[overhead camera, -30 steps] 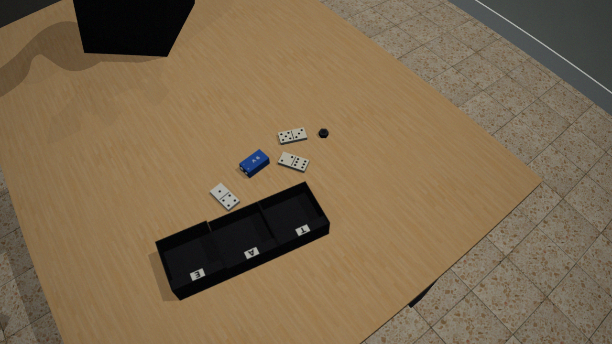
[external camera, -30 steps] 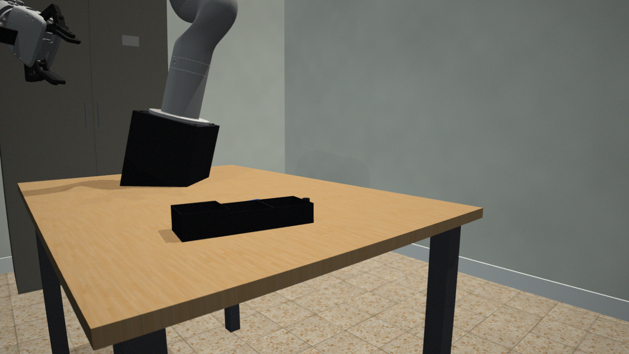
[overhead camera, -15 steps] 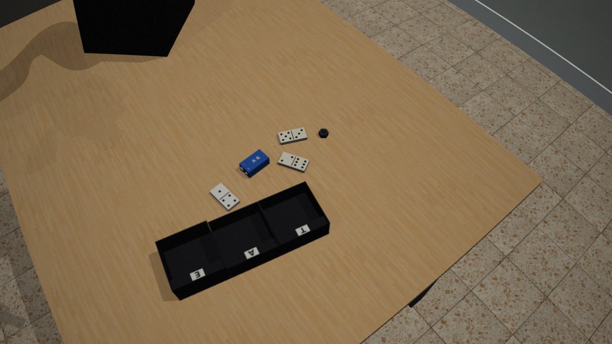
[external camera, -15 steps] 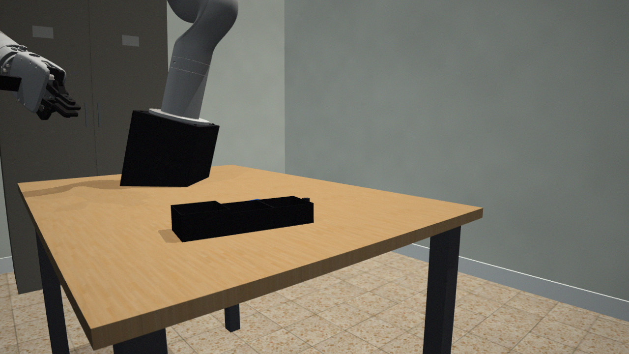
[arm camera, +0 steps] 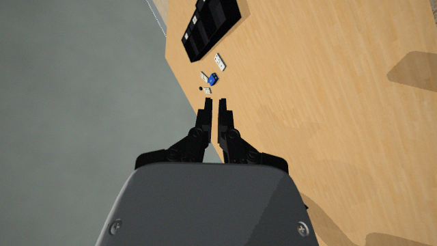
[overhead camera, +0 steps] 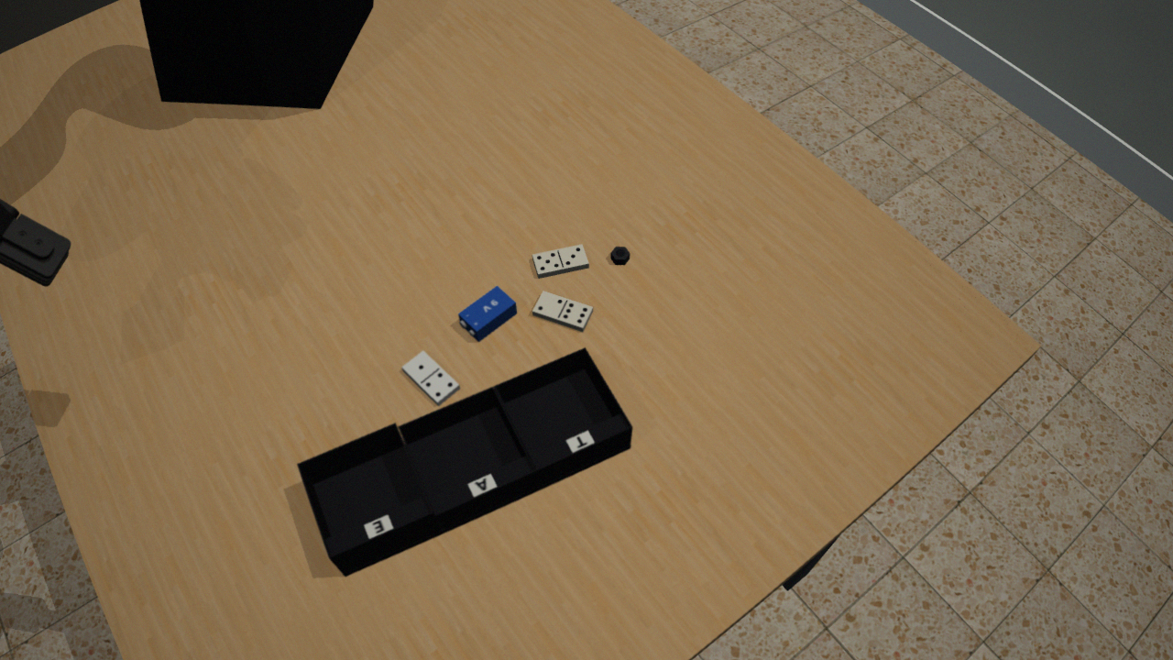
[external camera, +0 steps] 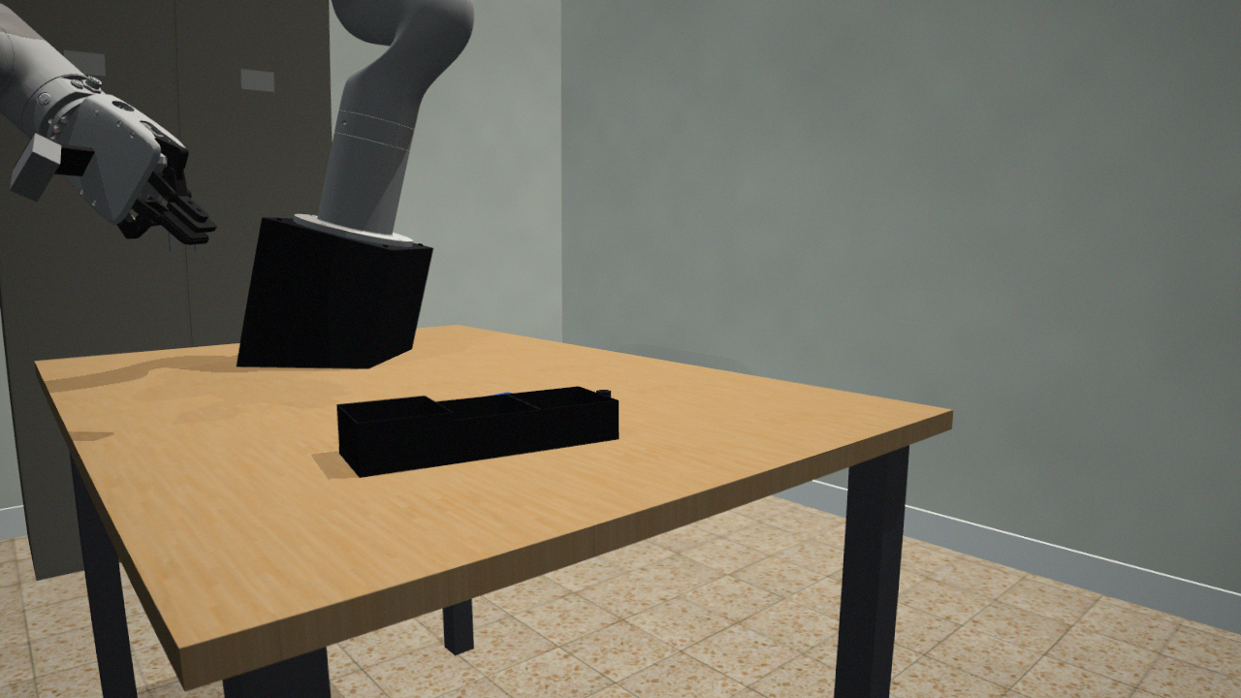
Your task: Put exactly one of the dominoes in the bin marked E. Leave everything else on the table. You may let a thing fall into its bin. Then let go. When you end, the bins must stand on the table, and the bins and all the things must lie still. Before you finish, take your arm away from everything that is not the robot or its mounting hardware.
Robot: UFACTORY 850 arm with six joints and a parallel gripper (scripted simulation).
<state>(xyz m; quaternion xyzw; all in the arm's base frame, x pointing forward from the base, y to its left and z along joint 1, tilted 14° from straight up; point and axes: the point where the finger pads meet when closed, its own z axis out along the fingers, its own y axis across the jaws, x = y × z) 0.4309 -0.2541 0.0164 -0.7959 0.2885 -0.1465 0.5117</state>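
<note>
My hand is 18 cm short of the black three-part tray, 24 cm to the right of it and 19 cm above it. From my hand the other things lie so: blue 9V battery (5 cm ahead, 30 cm to the left, 20 cm below); small black nut (4 cm ahead, 45 cm to the left, 21 cm below).
</note>
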